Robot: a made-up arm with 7 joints. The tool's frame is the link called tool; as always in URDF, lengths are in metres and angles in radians. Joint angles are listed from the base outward.
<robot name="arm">
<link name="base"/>
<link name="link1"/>
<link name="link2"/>
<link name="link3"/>
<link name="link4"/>
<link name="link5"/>
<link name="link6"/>
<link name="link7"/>
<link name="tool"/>
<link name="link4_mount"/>
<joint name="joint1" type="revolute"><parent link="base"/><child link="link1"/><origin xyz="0.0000 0.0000 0.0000" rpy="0.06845 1.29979 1.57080"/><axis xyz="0 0 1"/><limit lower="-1.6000" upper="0.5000"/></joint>
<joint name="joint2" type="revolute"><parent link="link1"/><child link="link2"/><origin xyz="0.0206 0.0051 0.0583" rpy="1.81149 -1.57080 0.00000"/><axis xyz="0 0 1"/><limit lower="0.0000" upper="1.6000"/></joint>
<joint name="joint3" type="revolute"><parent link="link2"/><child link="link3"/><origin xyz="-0.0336 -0.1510 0.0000" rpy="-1.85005 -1.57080 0.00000"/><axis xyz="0 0 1"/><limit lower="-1.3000" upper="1.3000"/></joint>
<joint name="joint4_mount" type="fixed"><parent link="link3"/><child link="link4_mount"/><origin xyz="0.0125 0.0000 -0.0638"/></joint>
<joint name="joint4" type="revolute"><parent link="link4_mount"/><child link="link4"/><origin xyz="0.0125 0.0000 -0.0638" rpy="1.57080 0.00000 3.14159"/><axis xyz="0 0 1"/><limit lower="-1.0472" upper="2.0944"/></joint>
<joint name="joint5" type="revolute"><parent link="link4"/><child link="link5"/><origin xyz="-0.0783 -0.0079 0.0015" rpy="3.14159 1.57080 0.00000"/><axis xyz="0 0 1"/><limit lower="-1.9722" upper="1.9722"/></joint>
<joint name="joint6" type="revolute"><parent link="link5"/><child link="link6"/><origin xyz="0.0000 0.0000 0.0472" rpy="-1.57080 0.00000 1.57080"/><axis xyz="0 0 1"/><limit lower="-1.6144" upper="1.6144"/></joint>
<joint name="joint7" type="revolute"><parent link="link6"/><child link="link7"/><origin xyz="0.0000 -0.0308 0.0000" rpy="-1.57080 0.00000 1.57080"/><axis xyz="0 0 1"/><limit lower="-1.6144" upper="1.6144"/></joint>
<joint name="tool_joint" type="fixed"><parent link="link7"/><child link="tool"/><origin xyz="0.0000 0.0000 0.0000" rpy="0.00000 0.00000 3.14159"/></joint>
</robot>
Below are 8 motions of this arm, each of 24 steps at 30 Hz.
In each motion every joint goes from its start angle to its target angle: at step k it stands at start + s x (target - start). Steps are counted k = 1, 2, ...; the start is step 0. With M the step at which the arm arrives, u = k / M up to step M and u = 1 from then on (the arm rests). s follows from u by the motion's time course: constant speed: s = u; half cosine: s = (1 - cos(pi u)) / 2; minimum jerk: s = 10 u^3 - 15 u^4 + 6 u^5.
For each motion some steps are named. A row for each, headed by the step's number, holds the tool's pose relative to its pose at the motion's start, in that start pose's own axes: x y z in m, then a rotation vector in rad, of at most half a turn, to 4 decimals.
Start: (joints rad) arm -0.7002 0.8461 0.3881 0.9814 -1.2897 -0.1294 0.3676
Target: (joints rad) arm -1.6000 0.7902 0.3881 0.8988 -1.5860 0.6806 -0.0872
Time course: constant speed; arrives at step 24
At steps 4, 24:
4: -0.0056 -0.0549 -0.0047 -0.1128 0.1487 -0.1904
24: -0.1241 -0.2963 0.0696 -0.5574 0.7290 -1.4278

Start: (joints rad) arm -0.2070 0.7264 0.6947 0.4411 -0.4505 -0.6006 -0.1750
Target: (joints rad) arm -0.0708 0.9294 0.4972 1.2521 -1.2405 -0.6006 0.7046
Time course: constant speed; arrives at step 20
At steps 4, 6, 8, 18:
4: -0.0116 0.0186 -0.0131 -0.0538 0.1416 0.2767
6: -0.0184 0.0286 -0.0182 -0.0628 0.2115 0.4231
8: -0.0258 0.0391 -0.0222 -0.0602 0.2788 0.5743
18: -0.0682 0.0960 -0.0225 0.1058 0.5246 1.3871

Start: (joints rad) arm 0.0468 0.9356 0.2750 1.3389 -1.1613 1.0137 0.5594
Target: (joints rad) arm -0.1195 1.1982 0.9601 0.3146 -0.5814 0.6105 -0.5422
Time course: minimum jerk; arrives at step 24
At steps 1, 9, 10, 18, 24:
1: -0.0002 0.0000 0.0001 0.0000 -0.0010 -0.0012
9: -0.0689 -0.0045 0.0380 0.0130 -0.4286 -0.4570
10: -0.0887 -0.0020 0.0456 0.0245 -0.5494 -0.5666
18: -0.2405 0.0658 0.0572 0.2701 -1.6103 -1.1408
24: -0.2640 0.0860 0.0487 0.3515 -1.8288 -1.1636

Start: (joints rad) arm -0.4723 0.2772 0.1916 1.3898 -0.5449 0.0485 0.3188
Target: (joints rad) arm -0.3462 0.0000 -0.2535 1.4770 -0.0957 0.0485 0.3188
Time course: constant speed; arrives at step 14
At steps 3, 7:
3: -0.0047 -0.0117 -0.0313 0.1977 0.0200 -0.0273
7: -0.0146 -0.0256 -0.0723 0.4564 0.0360 -0.0819

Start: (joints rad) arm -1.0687 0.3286 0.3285 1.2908 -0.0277 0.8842 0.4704
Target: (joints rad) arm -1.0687 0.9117 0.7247 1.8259 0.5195 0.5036 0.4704
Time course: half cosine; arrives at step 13
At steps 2, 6, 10, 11, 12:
2: 0.0060 0.0138 0.0006 -0.0161 0.0051 0.0370
6: 0.0331 0.1048 -0.0046 -0.0979 0.0352 0.2475
10: 0.0395 0.1988 -0.0245 -0.1499 0.0463 0.4051
11: 0.0384 0.2122 -0.0285 -0.1555 0.0441 0.4222
12: 0.0374 0.2204 -0.0310 -0.1587 0.0420 0.4319

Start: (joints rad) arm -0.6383 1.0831 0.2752 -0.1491 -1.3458 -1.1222 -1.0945
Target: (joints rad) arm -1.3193 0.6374 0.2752 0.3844 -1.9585 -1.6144 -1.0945
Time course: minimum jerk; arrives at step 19
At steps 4, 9, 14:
4: -0.0040 -0.0006 -0.0067 0.0528 -0.0414 0.0748
9: -0.0184 -0.0102 -0.0566 0.3282 -0.2749 0.5262
14: -0.0045 -0.0298 -0.1315 0.5446 -0.4814 1.0704

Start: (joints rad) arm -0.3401 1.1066 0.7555 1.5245 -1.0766 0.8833 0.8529
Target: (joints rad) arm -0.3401 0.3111 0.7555 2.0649 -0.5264 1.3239 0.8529
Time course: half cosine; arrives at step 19
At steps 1, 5, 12, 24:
1: 0.0021 -0.0006 -0.0018 0.0067 0.0076 0.0057
5: 0.0462 -0.0120 -0.0456 0.1633 0.1797 0.1324
12: 0.1438 -0.0072 -0.2311 0.7846 0.7783 0.5418
24: 0.1562 0.0226 -0.3356 1.1733 1.0979 0.7515

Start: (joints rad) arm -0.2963 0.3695 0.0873 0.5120 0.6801 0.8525 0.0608
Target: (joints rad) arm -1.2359 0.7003 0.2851 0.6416 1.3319 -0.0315 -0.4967
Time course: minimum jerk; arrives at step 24
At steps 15, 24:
15: -0.0352 0.2478 0.1650 0.1162 -0.7129 0.4154
24: -0.0839 0.3431 0.1825 0.2546 -0.8178 0.5720

